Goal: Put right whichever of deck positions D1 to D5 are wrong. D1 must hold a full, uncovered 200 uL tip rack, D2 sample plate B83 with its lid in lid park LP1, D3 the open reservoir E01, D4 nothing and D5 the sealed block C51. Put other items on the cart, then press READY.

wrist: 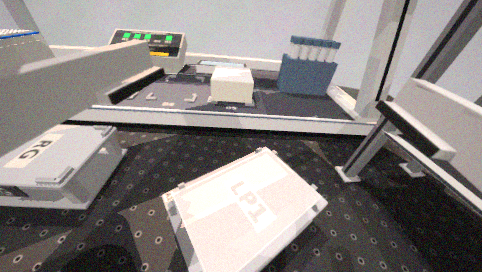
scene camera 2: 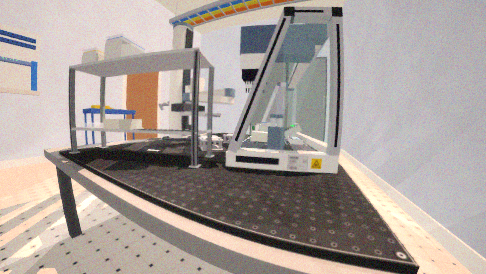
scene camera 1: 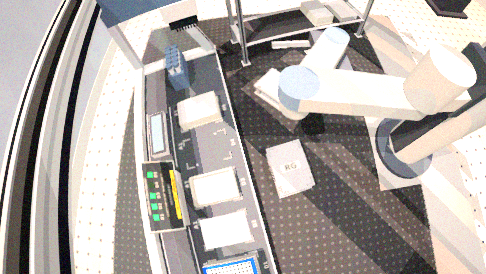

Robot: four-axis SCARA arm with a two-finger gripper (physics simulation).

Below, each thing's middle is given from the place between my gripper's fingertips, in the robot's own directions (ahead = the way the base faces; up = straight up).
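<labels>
The flat cover marked RG (scene camera 1: 290,167) is 130 mm below my hand, 270 mm to the left of it and 20 mm behind it. And there's a cream trough (scene camera 1: 219,186), that one's 110 mm below my hand, 200 mm ahead of it and 320 mm to the left.
</labels>
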